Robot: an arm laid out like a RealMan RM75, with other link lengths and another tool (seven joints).
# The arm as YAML. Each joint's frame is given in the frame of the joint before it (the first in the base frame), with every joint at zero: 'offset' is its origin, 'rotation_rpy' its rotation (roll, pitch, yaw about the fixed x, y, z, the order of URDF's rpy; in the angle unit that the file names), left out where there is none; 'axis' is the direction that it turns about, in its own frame. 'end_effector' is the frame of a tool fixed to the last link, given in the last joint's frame.
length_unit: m
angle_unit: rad
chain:
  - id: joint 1
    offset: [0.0, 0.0, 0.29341]
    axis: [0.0, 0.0, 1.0]
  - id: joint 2
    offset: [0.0, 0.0, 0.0]
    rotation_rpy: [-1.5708, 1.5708, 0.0]
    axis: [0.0, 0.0, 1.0]
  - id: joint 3
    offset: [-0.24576, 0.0, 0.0]
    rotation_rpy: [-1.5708, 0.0, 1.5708]
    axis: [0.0, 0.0, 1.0]
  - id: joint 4
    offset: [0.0, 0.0, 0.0]
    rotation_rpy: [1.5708, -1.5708, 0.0]
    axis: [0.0, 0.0, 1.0]
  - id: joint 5
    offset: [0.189, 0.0, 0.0]
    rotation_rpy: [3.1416, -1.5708, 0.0]
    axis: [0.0, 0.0, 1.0]
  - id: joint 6
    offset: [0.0, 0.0, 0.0]
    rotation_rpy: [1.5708, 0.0, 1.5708]
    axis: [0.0, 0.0, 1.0]
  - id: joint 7
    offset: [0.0, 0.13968, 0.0]
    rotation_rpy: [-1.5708, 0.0, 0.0]
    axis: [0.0, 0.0, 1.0]
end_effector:
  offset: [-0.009, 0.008, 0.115]
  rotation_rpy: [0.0, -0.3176, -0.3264]
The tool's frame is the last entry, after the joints.
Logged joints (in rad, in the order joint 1, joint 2, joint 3, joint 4, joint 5, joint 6, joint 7), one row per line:
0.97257, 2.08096, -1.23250, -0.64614, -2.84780, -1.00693, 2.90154
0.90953, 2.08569, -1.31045, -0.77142, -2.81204, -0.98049, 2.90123
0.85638, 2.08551, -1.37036, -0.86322, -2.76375, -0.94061, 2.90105
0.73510, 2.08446, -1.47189, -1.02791, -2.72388, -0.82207, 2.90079
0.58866, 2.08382, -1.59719, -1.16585, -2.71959, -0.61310, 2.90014
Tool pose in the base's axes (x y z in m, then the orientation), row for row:
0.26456, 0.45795, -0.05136, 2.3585, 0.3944, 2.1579
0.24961, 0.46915, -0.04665, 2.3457, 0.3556, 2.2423
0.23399, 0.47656, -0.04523, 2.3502, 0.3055, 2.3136
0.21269, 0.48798, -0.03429, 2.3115, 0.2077, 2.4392
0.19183, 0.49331, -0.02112, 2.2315, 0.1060, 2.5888
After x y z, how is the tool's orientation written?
As angles about the fixed x, y, z axes (roll, pitch, yaw), in radians.
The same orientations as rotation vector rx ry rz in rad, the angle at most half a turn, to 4 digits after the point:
0.9443, 2.1753, 0.6371
0.8775, 2.2341, 0.7192
0.8389, 2.2999, 0.7830
0.7546, 2.3945, 0.9477
0.6334, 2.4760, 1.1656

